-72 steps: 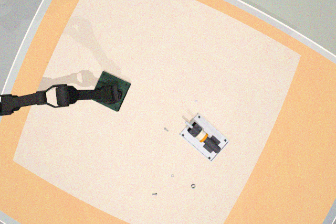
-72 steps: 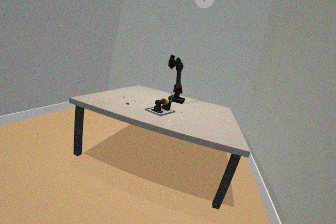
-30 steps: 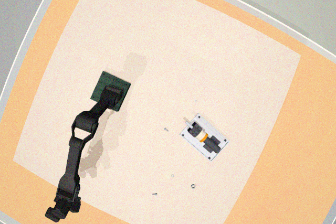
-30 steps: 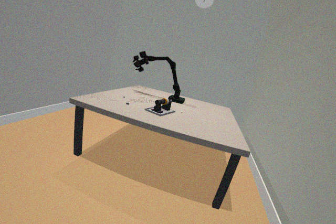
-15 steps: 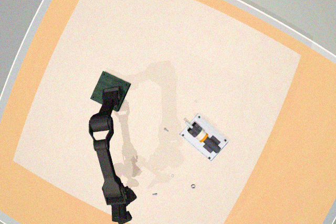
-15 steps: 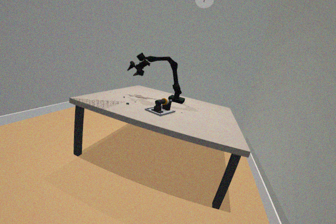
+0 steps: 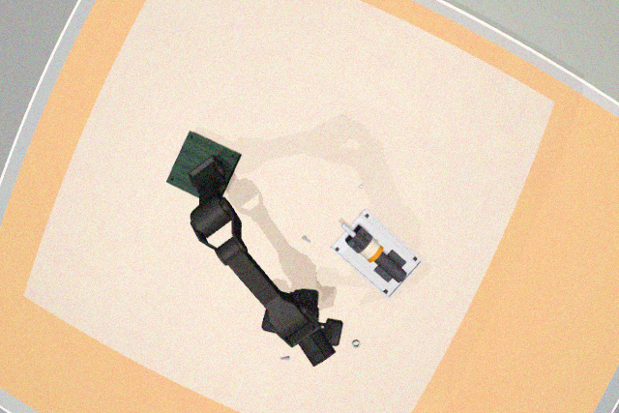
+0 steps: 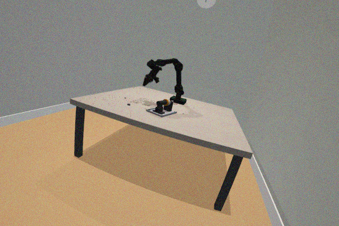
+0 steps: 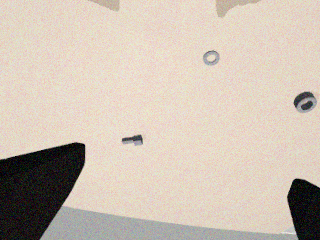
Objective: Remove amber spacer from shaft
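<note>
Right now my gripper tip is 24 cm to the right of the cream spacer, 10 cm short of it and 7 cm above it. Round my gripper tip: shaft (24 cm to the left, 10 cm ahead, 7 cm below); amber spacer (23 cm to the left, 12 cm ahead, 7 cm below).
</note>
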